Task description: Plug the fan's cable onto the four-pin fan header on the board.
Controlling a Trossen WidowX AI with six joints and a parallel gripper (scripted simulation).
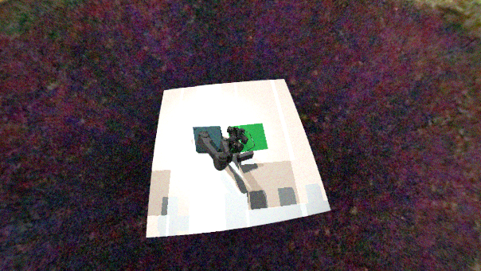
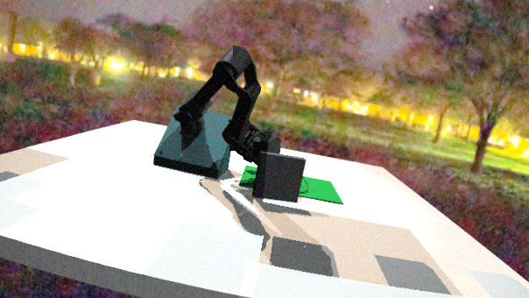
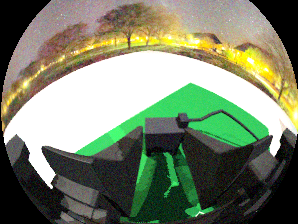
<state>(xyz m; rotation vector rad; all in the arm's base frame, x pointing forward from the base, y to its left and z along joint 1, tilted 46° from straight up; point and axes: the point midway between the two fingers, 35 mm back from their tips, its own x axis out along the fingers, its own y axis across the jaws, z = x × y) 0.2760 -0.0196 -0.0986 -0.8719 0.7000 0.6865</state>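
The dark plug is 10 mm below my gripper tip. The rest, counted from my gripper tip: black fan (230 mm to the right, 30 mm above); then green board (60 mm to the right, 50 mm below, 40 mm ahead).
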